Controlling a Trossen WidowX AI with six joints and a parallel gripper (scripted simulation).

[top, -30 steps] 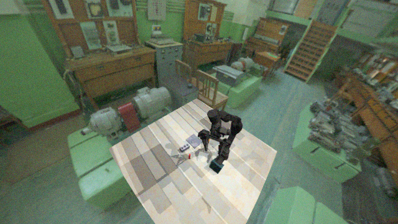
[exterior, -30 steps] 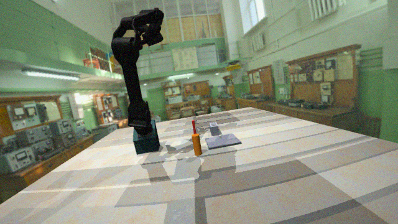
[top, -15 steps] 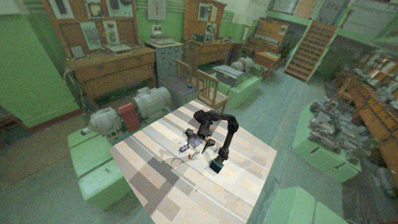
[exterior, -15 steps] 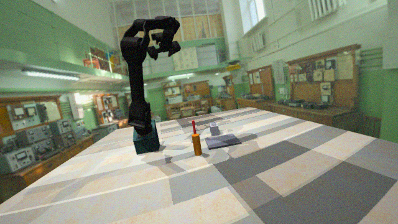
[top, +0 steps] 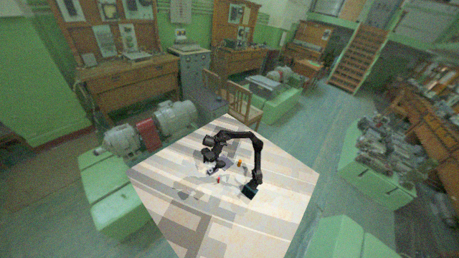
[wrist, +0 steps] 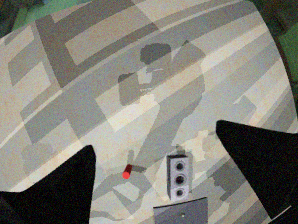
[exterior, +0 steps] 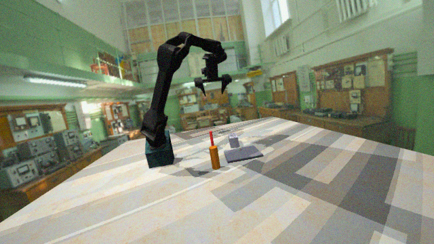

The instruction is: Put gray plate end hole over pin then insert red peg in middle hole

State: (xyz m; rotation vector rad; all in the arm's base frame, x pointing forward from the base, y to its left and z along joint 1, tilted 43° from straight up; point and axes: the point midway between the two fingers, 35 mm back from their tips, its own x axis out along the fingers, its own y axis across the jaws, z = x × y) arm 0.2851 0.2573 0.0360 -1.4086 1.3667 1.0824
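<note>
My gripper tip is now 220 mm above the gray plate, 100 mm to the left of it and 50 mm short of it. Round my gripper tip: red peg (220 mm below, 70 mm to the right, 50 mm behind); then orange cylinder (320 mm to the right, 220 mm below, 70 mm behind); then dark base (250 mm below, 230 mm to the right, 50 mm ahead).
</note>
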